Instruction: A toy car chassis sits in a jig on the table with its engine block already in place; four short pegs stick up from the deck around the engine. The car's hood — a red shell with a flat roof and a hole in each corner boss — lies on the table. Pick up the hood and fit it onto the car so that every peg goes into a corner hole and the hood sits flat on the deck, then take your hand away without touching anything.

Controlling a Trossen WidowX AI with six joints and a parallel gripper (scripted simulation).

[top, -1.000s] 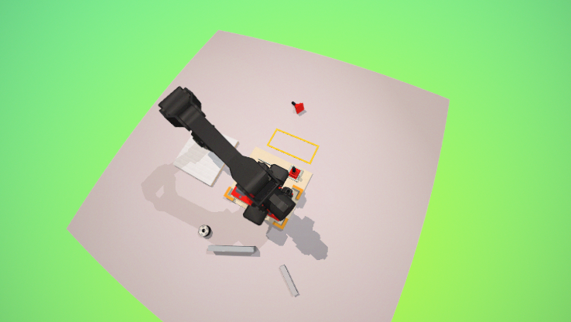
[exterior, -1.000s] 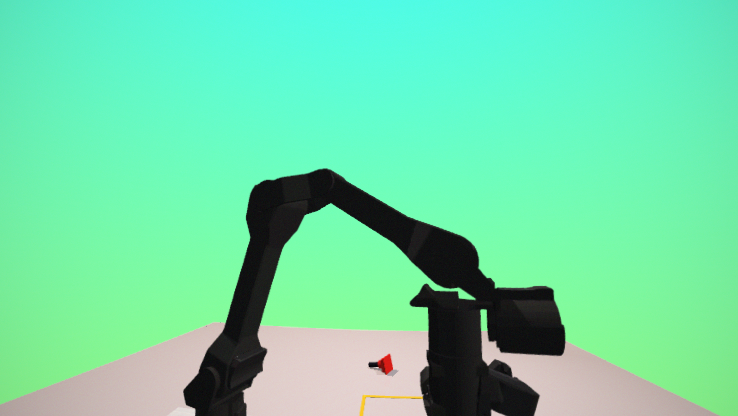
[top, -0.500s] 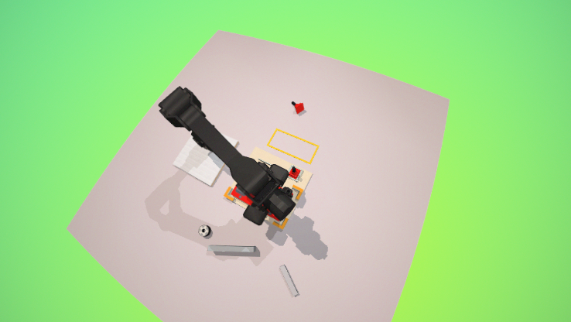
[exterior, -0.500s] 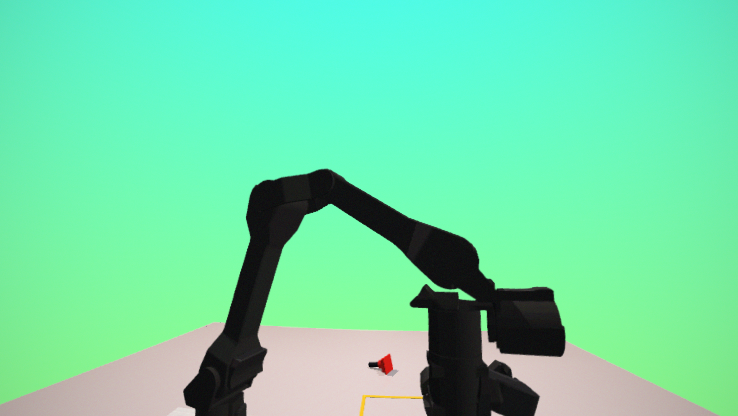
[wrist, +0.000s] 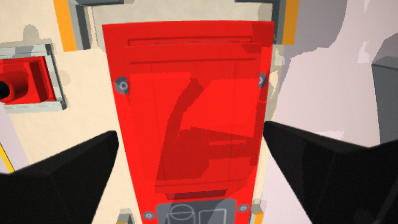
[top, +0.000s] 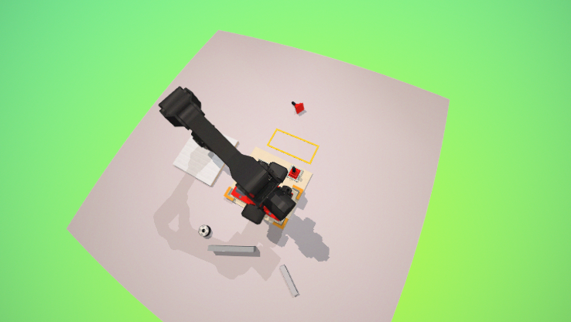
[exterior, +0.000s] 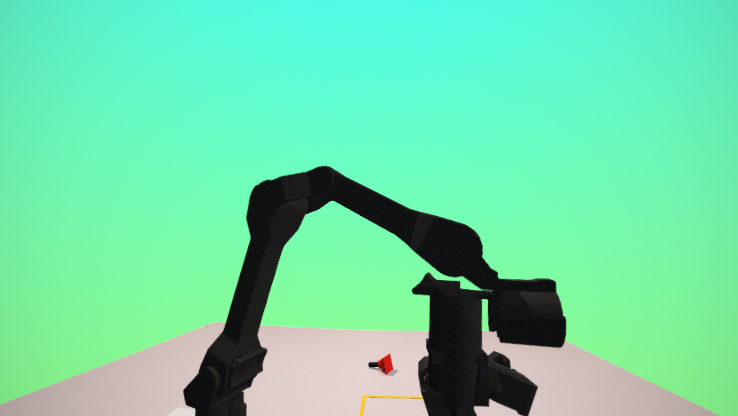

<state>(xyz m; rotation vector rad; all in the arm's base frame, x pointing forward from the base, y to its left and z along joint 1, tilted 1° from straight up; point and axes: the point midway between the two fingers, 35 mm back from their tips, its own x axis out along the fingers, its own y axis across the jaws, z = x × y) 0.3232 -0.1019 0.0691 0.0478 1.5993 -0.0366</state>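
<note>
Right now my gripper tip is 10 mm above the red hood. From my gripper tip the other things lie so: grey holder (40 mm ahead, 120 mm to the left, 10 mm below); grey twin bar (40 mm behind, 210 mm to the right, 30 mm below).
</note>
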